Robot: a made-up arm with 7 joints. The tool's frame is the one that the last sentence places.
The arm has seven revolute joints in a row. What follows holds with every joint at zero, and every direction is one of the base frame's.
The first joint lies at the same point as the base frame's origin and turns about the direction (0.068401, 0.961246, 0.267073).
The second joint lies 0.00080 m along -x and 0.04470 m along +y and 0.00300 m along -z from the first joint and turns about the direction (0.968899, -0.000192, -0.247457).
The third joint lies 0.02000 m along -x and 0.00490 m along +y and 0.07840 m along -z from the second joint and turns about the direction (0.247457, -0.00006, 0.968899).
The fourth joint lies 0.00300 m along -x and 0.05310 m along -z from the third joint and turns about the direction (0.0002, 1, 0.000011).
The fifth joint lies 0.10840 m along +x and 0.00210 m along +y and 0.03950 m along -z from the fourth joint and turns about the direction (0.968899, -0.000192, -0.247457).
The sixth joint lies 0.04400 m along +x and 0.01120 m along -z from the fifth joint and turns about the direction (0.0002, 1, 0.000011).
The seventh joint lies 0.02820 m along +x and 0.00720 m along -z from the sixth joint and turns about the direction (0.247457, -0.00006, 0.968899).
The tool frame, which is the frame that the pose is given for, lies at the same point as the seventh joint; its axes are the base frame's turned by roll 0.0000, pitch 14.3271 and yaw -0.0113 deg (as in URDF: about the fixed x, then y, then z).
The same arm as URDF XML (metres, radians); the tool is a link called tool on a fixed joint. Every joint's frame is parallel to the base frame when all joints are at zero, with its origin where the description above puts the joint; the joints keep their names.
<robot name="arm">
<joint name="tool_joint" type="fixed"><parent link="link7"/><child link="tool"/><origin xyz="0 0 0" rpy="0 0.2501 -0.0002"/></joint>
<joint name="joint 7" type="continuous"><parent link="link6"/><child link="link7"/><origin xyz="0.0282 0 -0.0072"/><axis xyz="0.247497 -0.0001 0.968889"/></joint>
<joint name="joint 6" type="continuous"><parent link="link5"/><child link="link6"/><origin xyz="0.044 0 -0.0112"/><axis xyz="0.0002 1 0"/></joint>
<joint name="joint 5" type="continuous"><parent link="link4"/><child link="link5"/><origin xyz="0.1084 0.0021 -0.0395"/><axis xyz="0.968889 -0.0002 -0.247497"/></joint>
<joint name="joint 4" type="continuous"><parent link="link3"/><child link="link4"/><origin xyz="-0.003 0 -0.0531"/><axis xyz="0.0002 1 0"/></joint>
<joint name="joint 3" type="continuous"><parent link="link2"/><child link="link3"/><origin xyz="-0.02 0.0049 -0.0784"/><axis xyz="0.247497 -0.0001 0.968889"/></joint>
<joint name="joint 2" type="continuous"><parent link="link1"/><child link="link2"/><origin xyz="-0.0008 0.0447 -0.003"/><axis xyz="0.968889 -0.0002 -0.247497"/></joint>
<joint name="joint 1" type="continuous"><parent link="base"/><child link="link1"/><origin xyz="0 0 0"/><axis xyz="0.068403 0.961235 0.26711"/></joint>
<link name="base"/>
<link name="link1"/>
<link name="link2"/>
<link name="link3"/>
<link name="link4"/>
<link name="link5"/>
<link name="link6"/>
<link name="link7"/>
<link name="tool"/>
</robot>

